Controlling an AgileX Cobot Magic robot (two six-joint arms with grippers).
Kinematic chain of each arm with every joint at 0, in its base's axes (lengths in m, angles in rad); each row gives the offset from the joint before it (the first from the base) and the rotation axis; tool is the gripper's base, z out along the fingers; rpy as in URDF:
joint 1: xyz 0 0 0.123 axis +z
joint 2: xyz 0 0 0 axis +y
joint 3: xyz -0.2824 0 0.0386 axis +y
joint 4: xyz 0.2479 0 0.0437 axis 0.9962 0 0.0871
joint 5: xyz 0 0 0 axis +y
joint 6: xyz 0.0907 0 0.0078 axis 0.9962 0 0.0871
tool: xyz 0 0 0 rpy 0 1.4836 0
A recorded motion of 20 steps. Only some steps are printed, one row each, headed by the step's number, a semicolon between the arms.
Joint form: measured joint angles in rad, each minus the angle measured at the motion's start. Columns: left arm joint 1, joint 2, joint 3, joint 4, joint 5, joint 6; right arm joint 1, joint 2, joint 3, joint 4, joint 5, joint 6.
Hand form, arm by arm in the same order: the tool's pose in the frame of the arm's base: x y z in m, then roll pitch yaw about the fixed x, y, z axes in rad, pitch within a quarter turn. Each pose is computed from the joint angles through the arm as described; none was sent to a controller.
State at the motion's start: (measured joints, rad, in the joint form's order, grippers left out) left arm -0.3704 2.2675 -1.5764 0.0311 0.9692 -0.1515; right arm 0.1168 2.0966 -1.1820 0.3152 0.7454 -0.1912
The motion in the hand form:
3: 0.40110 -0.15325 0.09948 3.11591 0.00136 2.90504; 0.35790 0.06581 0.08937 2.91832 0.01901 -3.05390
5: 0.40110 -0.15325 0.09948 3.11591 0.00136 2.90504; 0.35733 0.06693 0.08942 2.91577 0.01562 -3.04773
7: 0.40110 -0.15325 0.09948 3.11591 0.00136 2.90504; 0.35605 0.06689 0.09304 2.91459 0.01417 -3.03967
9: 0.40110 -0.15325 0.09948 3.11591 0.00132 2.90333; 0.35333 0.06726 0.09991 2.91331 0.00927 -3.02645
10: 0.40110 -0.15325 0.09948 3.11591 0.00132 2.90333; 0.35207 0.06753 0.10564 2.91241 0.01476 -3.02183
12: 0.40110 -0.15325 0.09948 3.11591 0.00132 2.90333; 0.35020 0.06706 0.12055 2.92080 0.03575 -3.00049
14: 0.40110 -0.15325 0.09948 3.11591 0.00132 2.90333; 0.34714 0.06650 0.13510 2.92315 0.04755 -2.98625
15: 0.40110 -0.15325 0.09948 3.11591 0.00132 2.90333; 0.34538 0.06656 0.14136 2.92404 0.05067 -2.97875
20: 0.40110 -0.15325 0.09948 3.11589 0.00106 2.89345; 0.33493 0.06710 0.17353 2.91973 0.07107 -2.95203
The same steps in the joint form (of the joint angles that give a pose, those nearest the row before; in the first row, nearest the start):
3: 0.0000 0.0000 0.0000 0.0000 0.0000 0.0000; 0.0098 0.0000 0.0000 0.0167 -0.0019 -0.0174
5: 0.0000 0.0000 0.0000 0.0000 0.0000 0.0000; 0.0123 0.0000 0.0000 0.0192 0.0026 -0.0220
7: 0.0000 0.0000 0.0000 0.0000 0.0000 0.0000; 0.0123 -0.0111 0.0021 0.0169 0.0145 -0.0258
9: 0.0000 0.0000 0.0000 0.0000 0.0000 0.0017; 0.0140 -0.0322 0.0059 0.0109 0.0384 -0.0278
10: 0.0000 0.0000 0.0000 0.0000 0.0000 0.0017; 0.0150 -0.0495 0.0085 0.0089 0.0482 -0.0278
12: 0.0000 0.0000 0.0000 0.0000 0.0000 0.0017; 0.0163 -0.0919 0.0085 -0.0096 0.0711 -0.0298
14: 0.0000 0.0000 0.0000 0.0000 0.0000 0.0017; 0.0163 -0.1333 0.0085 -0.0206 0.1021 -0.0298
15: 0.0000 0.0000 0.0000 0.0000 0.0000 0.0017; 0.0173 -0.1513 0.0085 -0.0253 0.1176 -0.0298
20: 0.0000 0.0000 0.0000 0.0000 0.0000 0.0116; 0.0213 -0.2449 0.0085 -0.0349 0.1940 -0.0298

